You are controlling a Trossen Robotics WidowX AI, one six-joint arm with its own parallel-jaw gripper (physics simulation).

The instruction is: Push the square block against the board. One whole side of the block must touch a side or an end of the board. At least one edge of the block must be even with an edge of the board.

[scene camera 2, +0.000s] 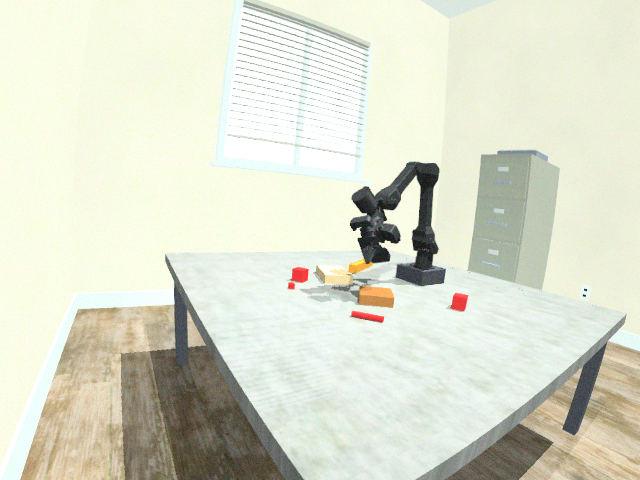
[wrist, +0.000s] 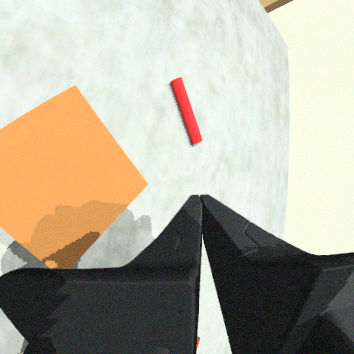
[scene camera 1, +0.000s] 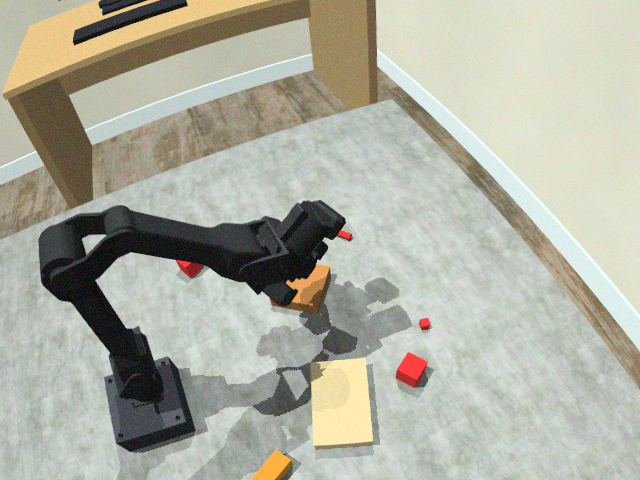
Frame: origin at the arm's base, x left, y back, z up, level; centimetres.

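Where they show: gripper, fingertip midpoint: (scene camera 2: 367, 263) (wrist: 198, 202) (scene camera 1: 317, 249); arm's base at its link origin: (scene camera 2: 423, 267) (scene camera 1: 145, 388).
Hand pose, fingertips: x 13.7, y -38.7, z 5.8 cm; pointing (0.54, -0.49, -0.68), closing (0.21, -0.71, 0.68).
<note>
Each offset is from my fingertips to the top centre of the thing.
The orange square block @[dy +4.4, dx +0.2, dz -8.5 cm] (scene camera 1: 314, 293) (scene camera 2: 375, 298) (wrist: 65, 165) lies flat on the table, partly hidden by the gripper in the first scene view. The pale yellow board @[dy +5.9, dx -26.3, dz -8.5 cm] (scene camera 1: 342, 421) (scene camera 2: 330, 273) lies flat, apart from the block, with a stretch of table between them. The block is turned at an angle to the board. The board does not show in the wrist view. My gripper (scene camera 2: 368, 260) (wrist: 198, 202) is shut and empty. It hangs above the table near the block; in the wrist view the block is left of the fingertips. The fingertips are hidden in the first scene view.
A red rod @[dy -7.0, dx +11.8, dz -10.0 cm] (scene camera 1: 344, 235) (scene camera 2: 367, 316) (wrist: 186, 111) lies beyond the block. A red cube @[dy -7.9, dx -25.3, dz -7.4 cm] (scene camera 1: 412, 369) (scene camera 2: 299, 274) and a tiny red cube @[dy -14.7, dx -17.1, dz -9.8 cm] (scene camera 1: 424, 323) (scene camera 2: 291, 285) are beside the board. Another red cube @[dy +25.5, dx +14.9, dz -7.4 cm] (scene camera 1: 189, 267) (scene camera 2: 459, 301) and a yellow-orange bar @[dy +27.3, dx -38.5, dz -8.3 cm] (scene camera 1: 272, 466) (scene camera 2: 360, 266) lie farther off.
</note>
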